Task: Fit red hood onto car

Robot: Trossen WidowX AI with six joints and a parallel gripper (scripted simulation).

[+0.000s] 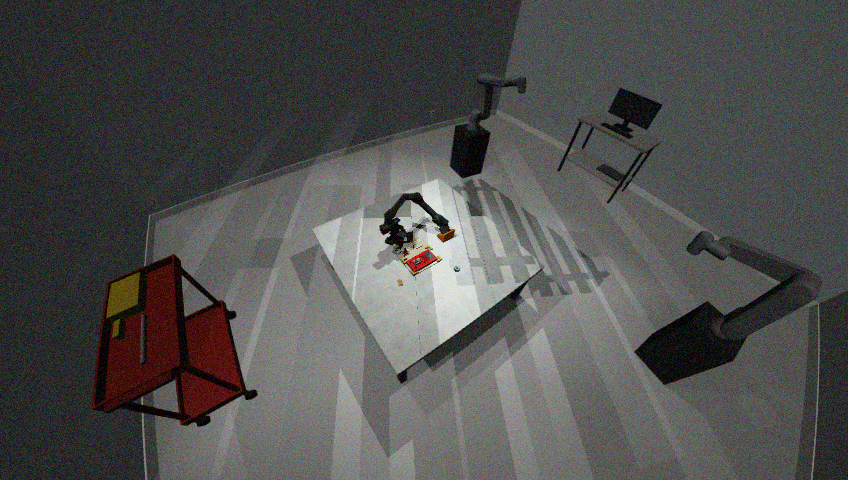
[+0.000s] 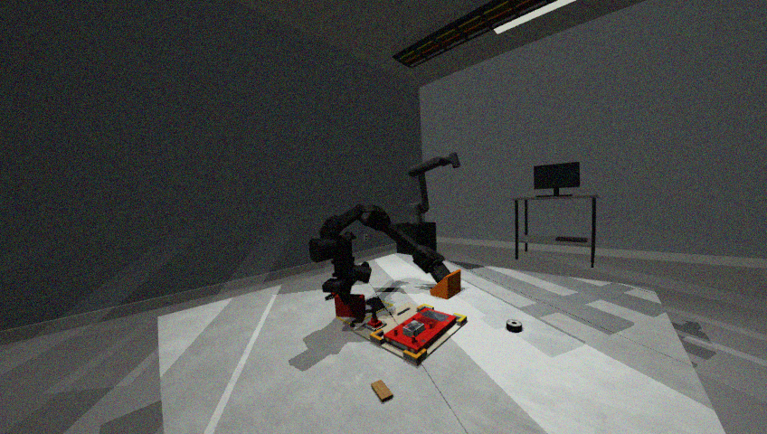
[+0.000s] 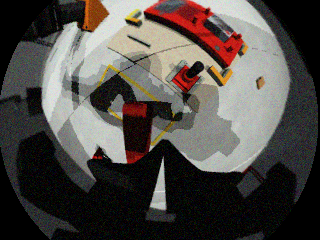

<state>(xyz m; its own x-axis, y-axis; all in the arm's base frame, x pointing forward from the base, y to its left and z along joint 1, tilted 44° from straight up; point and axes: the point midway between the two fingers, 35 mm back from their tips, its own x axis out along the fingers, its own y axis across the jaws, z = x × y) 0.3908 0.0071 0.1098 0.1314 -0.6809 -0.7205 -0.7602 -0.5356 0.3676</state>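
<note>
Right now the red hood is 2 cm behind my gripper tip, 2 cm to the right of it and 2 cm below it. The rest, counted from my gripper tip: small wooden block (10 cm ahead, 30 cm to the left, 5 cm below); grey engine block (8 cm behind, 22 cm to the left, 3 cm below).
</note>
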